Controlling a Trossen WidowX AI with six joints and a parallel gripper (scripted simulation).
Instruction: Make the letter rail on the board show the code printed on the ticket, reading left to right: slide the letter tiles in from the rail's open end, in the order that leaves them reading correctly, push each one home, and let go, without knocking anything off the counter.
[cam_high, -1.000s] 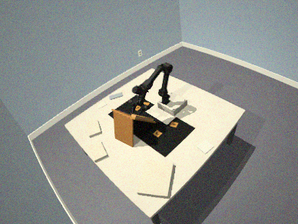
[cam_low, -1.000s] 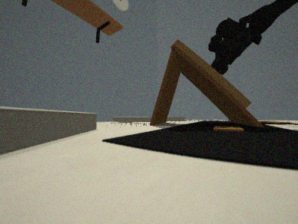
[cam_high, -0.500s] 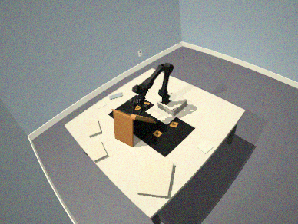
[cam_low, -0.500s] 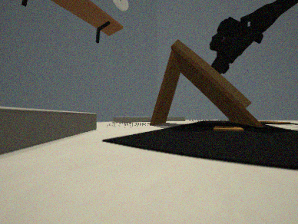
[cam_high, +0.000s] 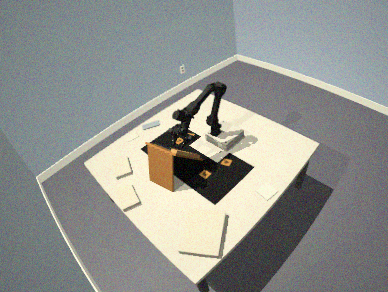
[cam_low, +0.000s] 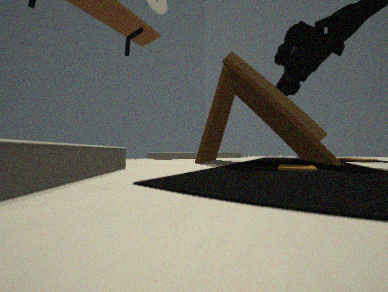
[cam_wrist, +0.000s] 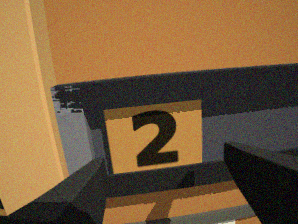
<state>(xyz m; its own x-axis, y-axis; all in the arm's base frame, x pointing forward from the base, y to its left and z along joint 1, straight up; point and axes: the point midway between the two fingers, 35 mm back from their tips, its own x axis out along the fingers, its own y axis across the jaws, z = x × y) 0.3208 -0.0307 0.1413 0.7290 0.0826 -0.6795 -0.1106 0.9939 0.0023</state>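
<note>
Now: the letter tile 2 cm ahead of my gripper tip and 1 cm below it. Also, from my gripper tip: grey-blue piece: 20 cm behind, 55 cm to the right, 18 cm below; black mat: 14 cm behind, 2 cm to the left, 18 cm below; white ticket: 5 cm behind, 2 cm to the right, 10 cm below.
</note>
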